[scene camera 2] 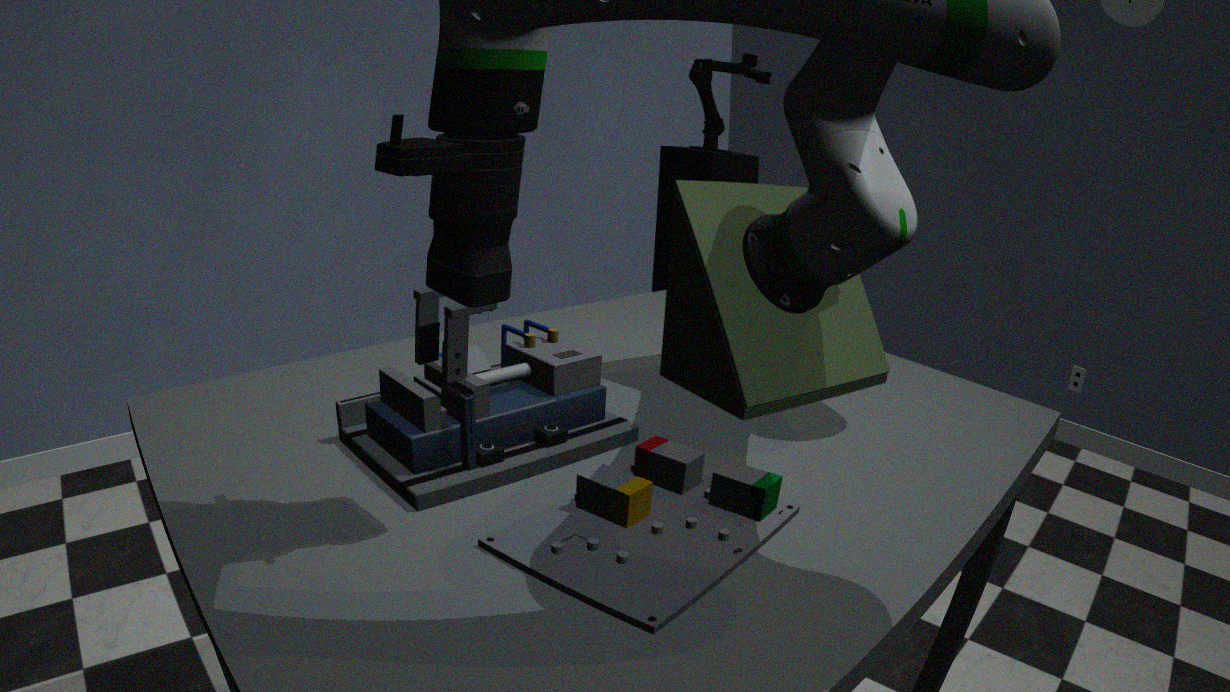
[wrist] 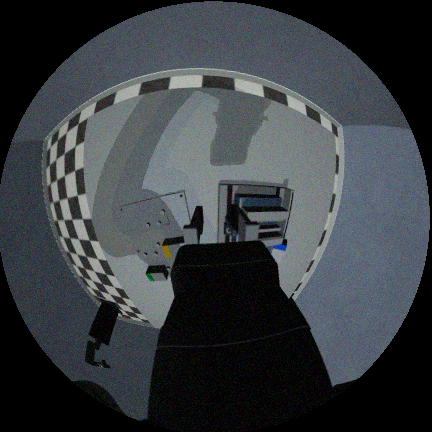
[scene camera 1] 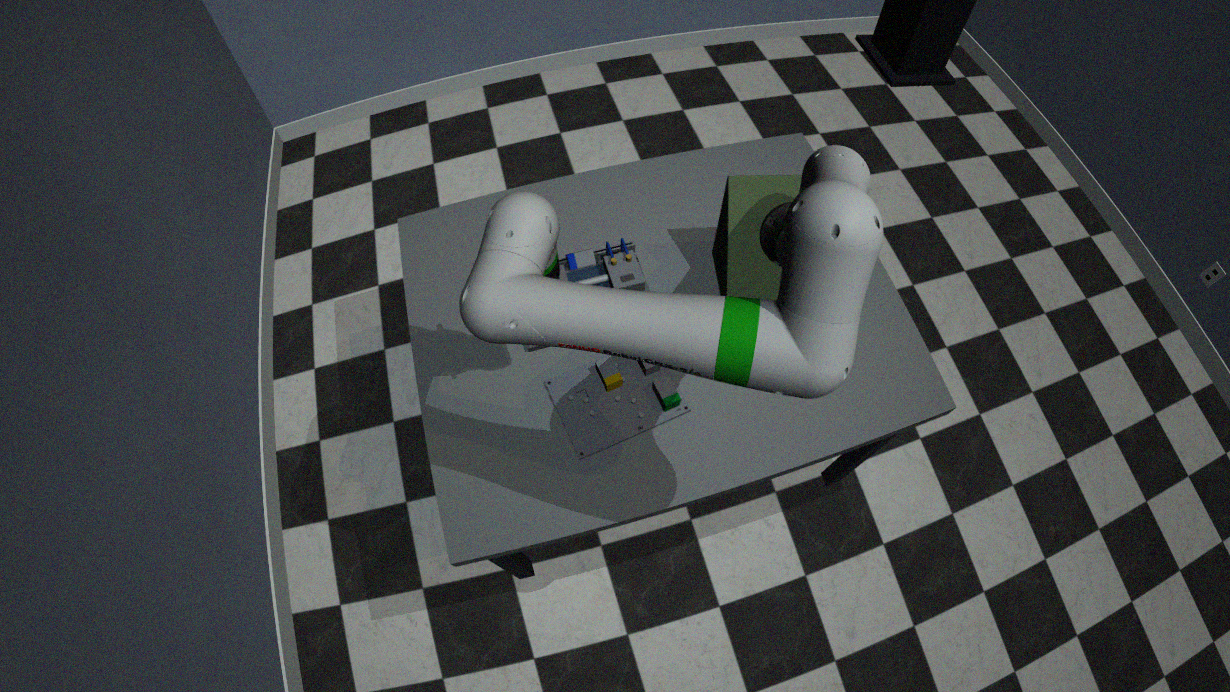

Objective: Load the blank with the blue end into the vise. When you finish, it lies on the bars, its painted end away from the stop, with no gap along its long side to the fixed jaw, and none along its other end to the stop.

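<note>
The blank with the blue end (scene camera 1: 571,260) (scene camera 2: 440,355) (wrist: 280,247) lies low behind the vise, partly hidden by it and by the arm. The vise (scene camera 1: 626,277) (scene camera 2: 567,404) (wrist: 258,201) has two grey jaws over a blue body, and a blue upright post (scene camera 2: 467,434) at its near side. My gripper (scene camera 2: 441,368) (wrist: 216,212) points down with its fingers well apart, over the near side of the vise. No blank shows between the fingers, and the blue end lies apart from them. The bars are hidden, and the arm covers the gripper in scene camera 1.
A flat plate with pegs (scene camera 1: 602,438) (scene camera 2: 645,606) (wrist: 132,220) lies in front of the vise. Blanks with yellow (scene camera 1: 611,381) (scene camera 2: 638,502) (wrist: 166,251), red (scene camera 2: 651,444) and green (scene camera 1: 670,400) (scene camera 2: 769,496) (wrist: 150,277) ends rest on it. The green wedge-shaped robot base (scene camera 2: 808,344) stands beyond.
</note>
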